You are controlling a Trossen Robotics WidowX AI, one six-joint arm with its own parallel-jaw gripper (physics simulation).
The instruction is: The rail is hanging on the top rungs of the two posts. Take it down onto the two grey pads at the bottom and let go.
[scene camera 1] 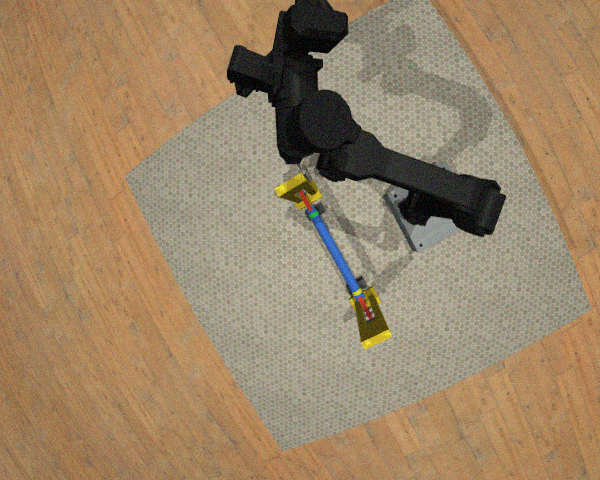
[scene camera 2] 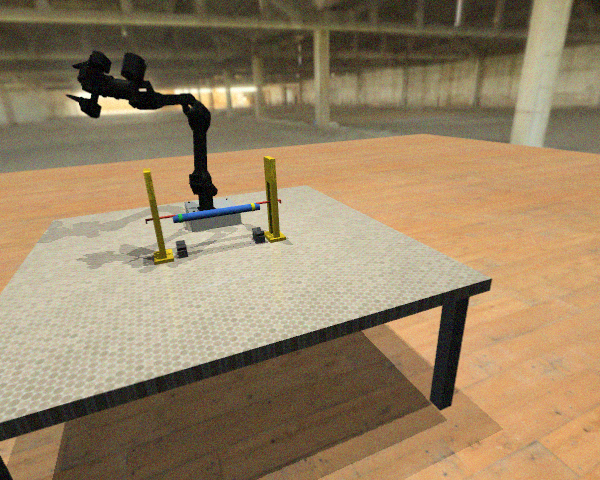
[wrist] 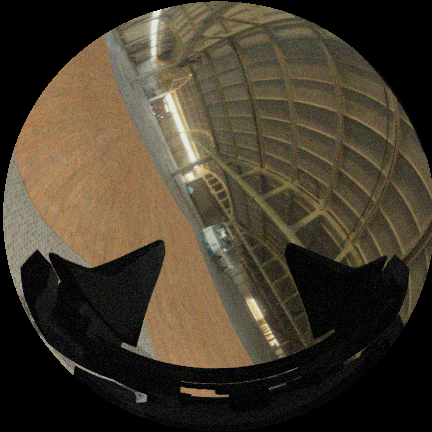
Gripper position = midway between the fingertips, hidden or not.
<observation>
My gripper (scene camera 2: 69, 80) is open, with nothing in its grasp. Also in view: a yellow post (scene camera 2: 163, 255) and a yellow post (scene camera 1: 375, 330).
My gripper is seen too in the wrist view (wrist: 227, 249).
</observation>
